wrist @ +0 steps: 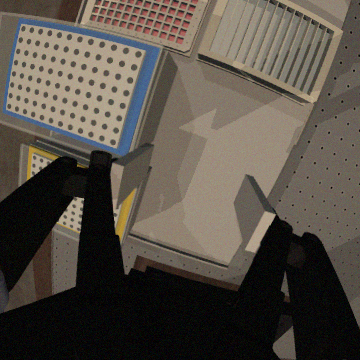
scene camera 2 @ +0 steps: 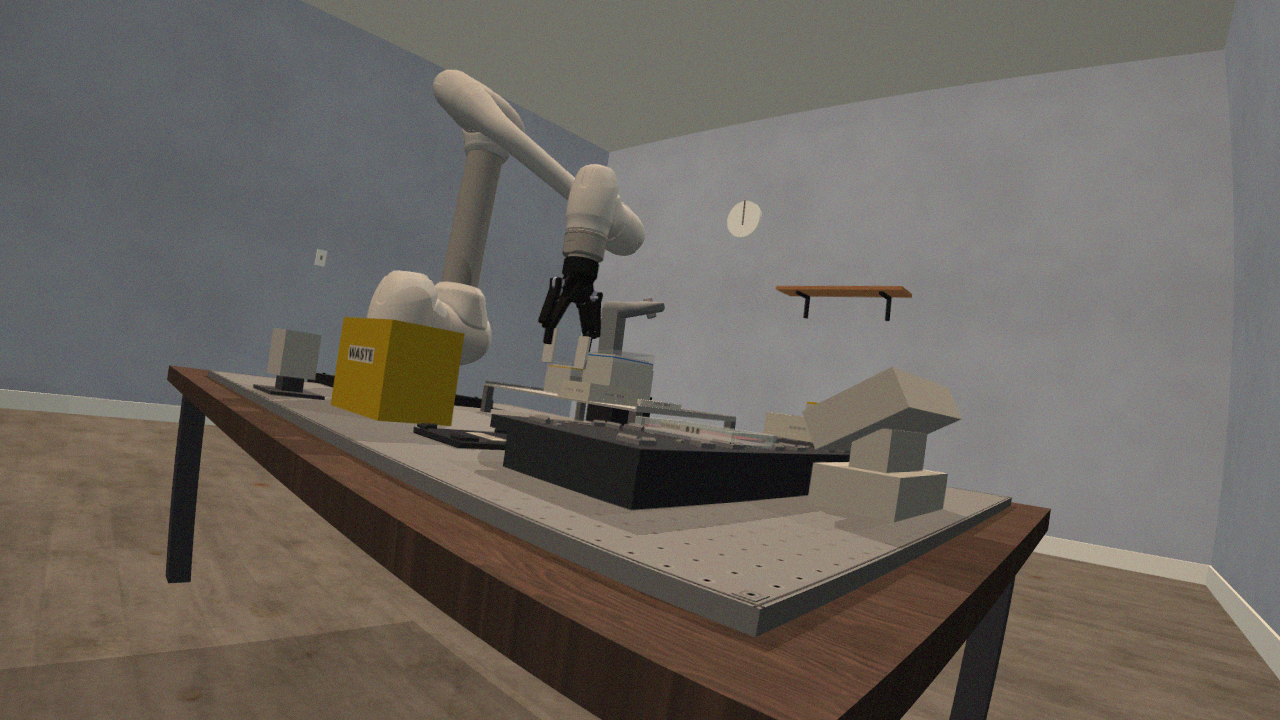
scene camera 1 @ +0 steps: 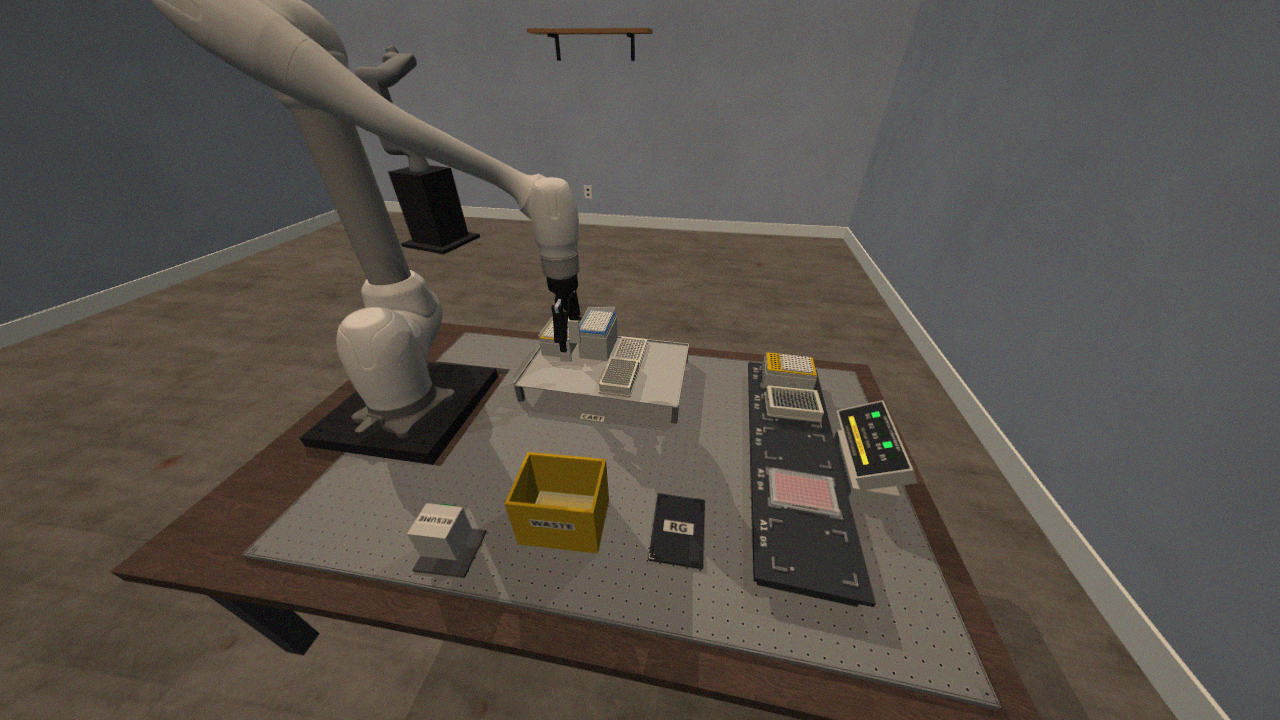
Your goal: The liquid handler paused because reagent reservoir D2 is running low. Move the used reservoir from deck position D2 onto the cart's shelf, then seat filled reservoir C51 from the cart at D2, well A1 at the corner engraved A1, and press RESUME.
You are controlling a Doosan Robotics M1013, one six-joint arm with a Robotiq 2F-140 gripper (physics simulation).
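Frame: origin at the arm's base, x left, y back, z up, level; millimetres.
Seen in the pictures: gripper, fingertip midpoint: (wrist: 194, 174) (scene camera 2: 563, 365) (scene camera 1: 570, 351); arm's base, link origin: (scene camera 1: 406, 407).
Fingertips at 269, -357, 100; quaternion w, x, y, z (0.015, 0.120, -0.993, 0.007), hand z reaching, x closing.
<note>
Pixels of each thing's top centre, then the offset from my fingertips to it, as dx, dy, dz. "*": a spot on its surface instead. Level surfaces: height alone.
- cart, top centre: (wrist: 188, 67) (scene camera 2: 604, 398) (scene camera 1: 607, 362) +58, -81, -55
- slatted cream reservoir, top centre: (wrist: 274, 37) (scene camera 2: 600, 384) (scene camera 1: 619, 371) +1, -147, -29
- cream labware piece with dark wells, top centre: (scene camera 2: 820, 418) (scene camera 1: 794, 398) +74, -596, -37
- black deck, surface height: dz -74
- white RESUME block, top centre: (scene camera 2: 297, 331) (scene camera 1: 435, 520) -527, -25, -16
- tall blue-rimmed tip rack, top centre: (wrist: 49, 82) (scene camera 2: 621, 349) (scene camera 1: 596, 315) +123, -21, +53
- yellow-rimmed rack, top centre: (wrist: 67, 203) (scene camera 2: 581, 365) (scene camera 1: 559, 325) +94, +90, +10
- red-welled plate, surface spot: (wrist: 145, 22) * +120, -100, -47
- yellow tip rack, top centre: (scene camera 1: 791, 362) +189, -573, -9
- pink plate, top centre: (scene camera 2: 705, 425) (scene camera 1: 803, 488) -178, -638, -59
- yellow WASTE bin, top centre: (scene camera 2: 402, 325) (scene camera 1: 558, 480) -392, -199, +14
- display, surface spot: (scene camera 1: 877, 445) * -57, -764, -2
My gripper (scene camera 1: 566, 334) (scene camera 2: 564, 347) (wrist: 194, 174) is open and empty, low over the robot-side end of the cart (scene camera 1: 664, 371) (wrist: 250, 132). In the wrist view one finger is over the edge of a yellow-rimmed tip rack and the other over the cart top. A slatted cream reservoir (scene camera 1: 619, 376) (wrist: 272, 45) lies on the cart, outside the fingers; no C51 label is readable. A cream labware piece with dark wells (scene camera 1: 793, 403) sits at D2 on the black deck (scene camera 1: 792, 445). The white RESUME block (scene camera 1: 444, 528) (scene camera 2: 294, 353) stands at the near left.
A tall blue-rimmed tip rack (scene camera 1: 597, 333) (wrist: 75, 85) stands beside the yellow-rimmed rack (wrist: 70, 215). A red-welled plate (wrist: 145, 22) adjoins the reservoir. The deck also holds a yellow tip rack (scene camera 1: 789, 367) and pink plate (scene camera 1: 803, 492). A yellow WASTE bin (scene camera 1: 559, 526) (scene camera 2: 393, 371) and display (scene camera 1: 877, 445) stand nearby.
</note>
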